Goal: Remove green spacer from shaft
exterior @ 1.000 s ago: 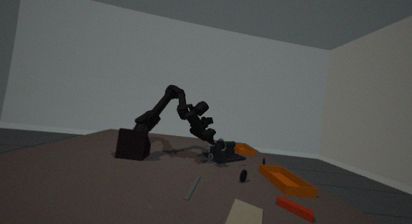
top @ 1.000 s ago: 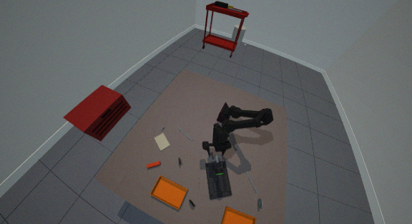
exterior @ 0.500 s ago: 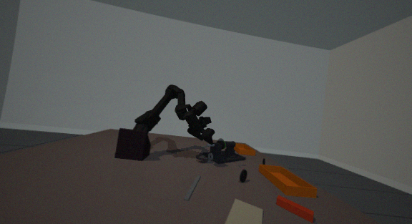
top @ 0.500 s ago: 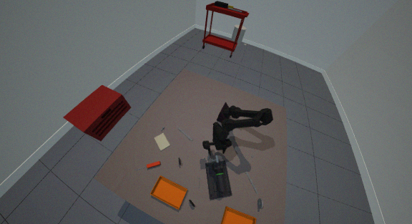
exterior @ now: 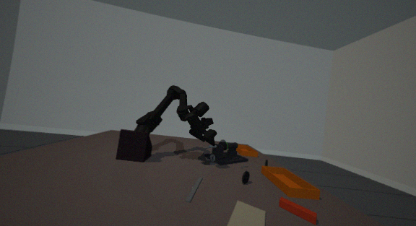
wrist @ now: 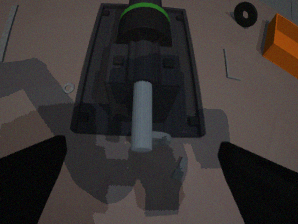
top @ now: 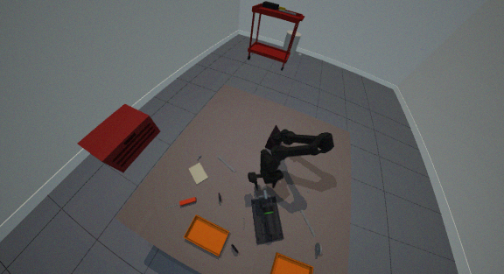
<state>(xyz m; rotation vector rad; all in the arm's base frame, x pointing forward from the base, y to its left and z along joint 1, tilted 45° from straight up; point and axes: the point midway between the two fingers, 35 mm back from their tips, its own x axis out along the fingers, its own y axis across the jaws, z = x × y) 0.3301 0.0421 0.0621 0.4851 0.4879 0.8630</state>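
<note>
The pale grey shaft lies 60 mm ahead of my gripper tip, 40 mm to the left of it and 20 mm below it. Also, from my gripper tip: green spacer 100 mm ahead, 70 mm to the left, 20 mm below; beige card 110 mm ahead, 400 mm to the right, 90 mm below.
</note>
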